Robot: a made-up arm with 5 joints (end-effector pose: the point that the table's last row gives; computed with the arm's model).
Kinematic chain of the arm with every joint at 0, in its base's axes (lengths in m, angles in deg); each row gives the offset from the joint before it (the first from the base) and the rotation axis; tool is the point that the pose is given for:
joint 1: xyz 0 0 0.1 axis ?
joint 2: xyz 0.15 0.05 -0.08 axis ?
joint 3: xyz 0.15 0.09 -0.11 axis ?
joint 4: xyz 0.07 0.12 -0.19 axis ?
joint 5: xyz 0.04 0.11 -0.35 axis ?
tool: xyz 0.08 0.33 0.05
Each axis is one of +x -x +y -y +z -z.
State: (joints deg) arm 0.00 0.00 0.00 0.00 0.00
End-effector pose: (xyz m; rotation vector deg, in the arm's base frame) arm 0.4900 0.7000 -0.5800 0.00 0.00 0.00
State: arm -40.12 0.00 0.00 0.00 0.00
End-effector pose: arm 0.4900 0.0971 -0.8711 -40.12 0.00 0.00
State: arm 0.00 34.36 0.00 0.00 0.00
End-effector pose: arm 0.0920 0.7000 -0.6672 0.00 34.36 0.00
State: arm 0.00 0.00 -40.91 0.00 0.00
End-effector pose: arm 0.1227 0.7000 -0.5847 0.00 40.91 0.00
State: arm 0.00 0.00 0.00 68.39 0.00
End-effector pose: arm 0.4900 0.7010 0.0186 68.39 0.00 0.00
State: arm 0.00 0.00 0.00 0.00 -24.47
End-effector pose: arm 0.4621 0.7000 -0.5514 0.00 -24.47 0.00
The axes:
joint 1: +x
joint 2: +y
joint 3: -y
joint 4: +x
joint 5: +y

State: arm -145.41 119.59 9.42 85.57 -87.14
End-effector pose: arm 0.1722 -0.6291 0.0244 -120.31 -100.27 -56.97
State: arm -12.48 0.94 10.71 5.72 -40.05
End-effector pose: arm 0.5040 0.5839 -0.6111 -5.99 -49.65 3.88
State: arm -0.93 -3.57 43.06 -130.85 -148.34
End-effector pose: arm 0.5307 -0.2990 -0.2658 99.56 70.57 -122.98
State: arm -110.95 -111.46 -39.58 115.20 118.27
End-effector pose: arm -0.1439 0.1420 -0.4625 -71.10 128.92 48.04
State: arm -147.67 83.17 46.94 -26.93 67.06
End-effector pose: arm -0.2334 -0.9085 0.6580 112.20 -26.71 131.01
